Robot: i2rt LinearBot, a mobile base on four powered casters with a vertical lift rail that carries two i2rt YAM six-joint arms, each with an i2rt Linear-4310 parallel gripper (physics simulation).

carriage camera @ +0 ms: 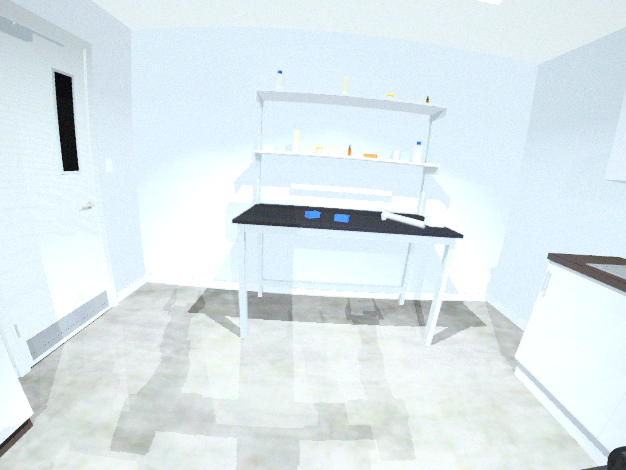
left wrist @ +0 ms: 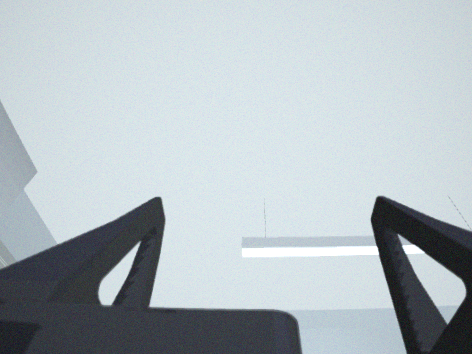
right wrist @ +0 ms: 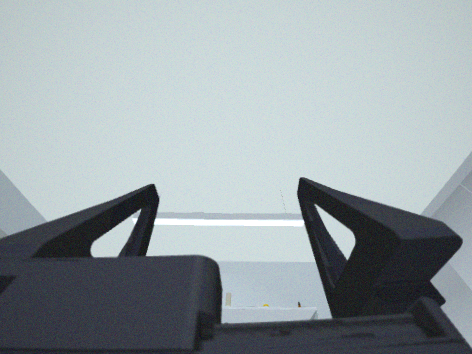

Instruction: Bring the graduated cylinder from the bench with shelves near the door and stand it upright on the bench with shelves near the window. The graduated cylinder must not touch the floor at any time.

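Places are measured from the left arm's base along level axes (x back, y right, z up), in metres.
Pixels of known places: left gripper, fingertip midpoint: [left wrist: 268, 208]; right gripper, fingertip midpoint: [right wrist: 227, 188].
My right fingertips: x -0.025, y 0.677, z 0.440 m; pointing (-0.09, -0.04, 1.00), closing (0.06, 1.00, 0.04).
Behind a point stands the place of what it marks.
The bench with shelves [carriage camera: 278, 216] {x -1.660, y 0.191, z 0.072 m} near the door stands against the far wall in the carriage view, some distance across the floor. A long white, pale cylinder with a wider end, which looks like the graduated cylinder [carriage camera: 403, 219] {x -1.639, y 1.080, z 0.109 m}, lies on its side on the right part of the black bench top. My left gripper [left wrist: 268, 208] {x -0.027, y -0.003, z 0.439 m} is open, with ceiling and a lamp behind its fingers. My right gripper [right wrist: 227, 188] {x -0.025, y 0.677, z 0.440 m} is open, also pointing up toward the ceiling. Both are away from the cylinder. The bench near the window does not show in the carriage view.
Two blue blocks [carriage camera: 312, 215] {x -1.661, y 0.427, z 0.092 m} [carriage camera: 341, 218] {x -1.601, y 0.623, z 0.095 m} lie on the bench top. Bottles and small jars stand on the upper shelf [carriage camera: 313, 96] {x -2.001, y 0.389, z 0.967 m} and the lower shelf [carriage camera: 333, 156] {x -1.912, y 0.570, z 0.515 m}. A door [carriage camera: 37, 217] {x -1.292, y -1.301, z 0.067 m} is at the left. A white cabinet [carriage camera: 571, 323] {x -0.861, y 1.838, z -0.254 m} with a brown top is at the right.
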